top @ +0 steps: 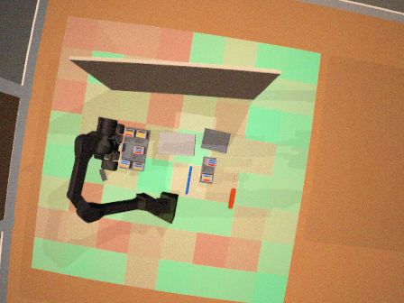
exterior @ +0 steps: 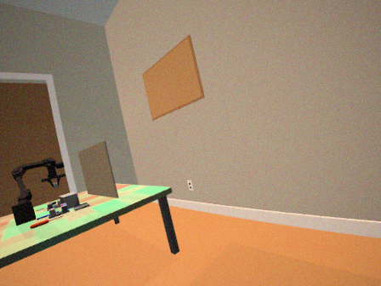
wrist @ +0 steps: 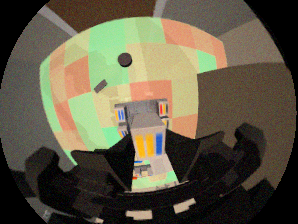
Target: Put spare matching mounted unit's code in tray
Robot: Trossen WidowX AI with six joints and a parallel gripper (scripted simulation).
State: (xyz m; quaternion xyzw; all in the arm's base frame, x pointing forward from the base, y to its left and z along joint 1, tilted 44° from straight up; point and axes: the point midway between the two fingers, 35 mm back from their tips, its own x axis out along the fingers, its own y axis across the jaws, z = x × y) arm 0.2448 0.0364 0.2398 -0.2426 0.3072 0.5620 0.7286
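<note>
Now: gripper tip 4 cm short of the tray, 42 cm to the left of it and 16 cm above it. From my gripper tip the other things lie so: black tape roll: 1 cm behind, 19 cm to the left, 16 cm below; then grey spare block: 2 cm above; then mounted unit: 2 cm ahead, 23 cm to the right, 12 cm below.
</note>
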